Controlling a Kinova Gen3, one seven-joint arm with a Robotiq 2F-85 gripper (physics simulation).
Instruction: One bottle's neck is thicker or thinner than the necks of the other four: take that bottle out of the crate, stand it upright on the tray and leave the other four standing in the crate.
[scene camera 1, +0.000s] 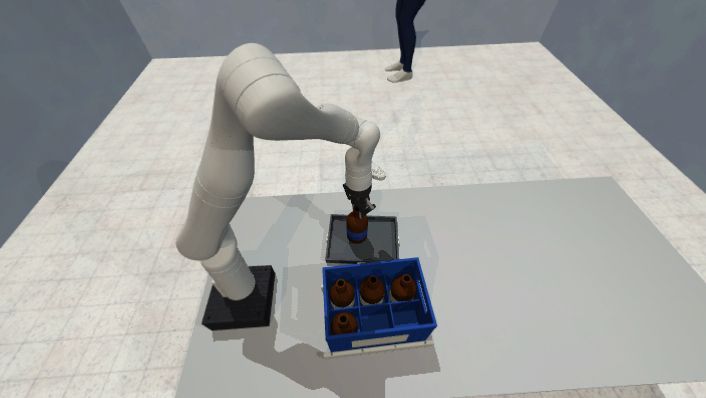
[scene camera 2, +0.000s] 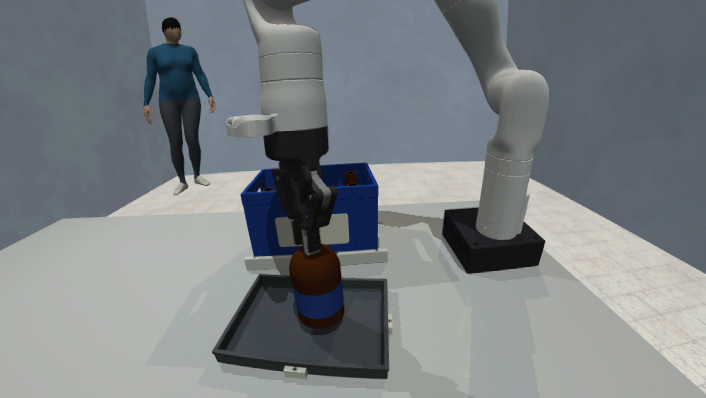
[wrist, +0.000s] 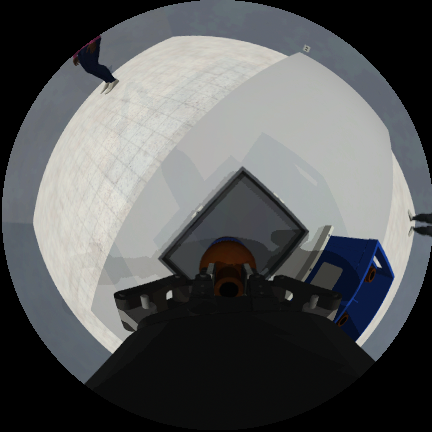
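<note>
My gripper is shut on the neck of a brown bottle with a blue label. The bottle is nearly upright, leaning slightly in scene camera 2, over the dark tray. Its base is at or just above the tray floor; I cannot tell if it touches. Three brown bottles stand in the tray-side row of the blue crate, and another bottle stands at its near left.
The near middle and near right crate compartments are empty. A pale strip lies along the crate's base. The robot's black base stands beside the crate. A person stands beyond the table top.
</note>
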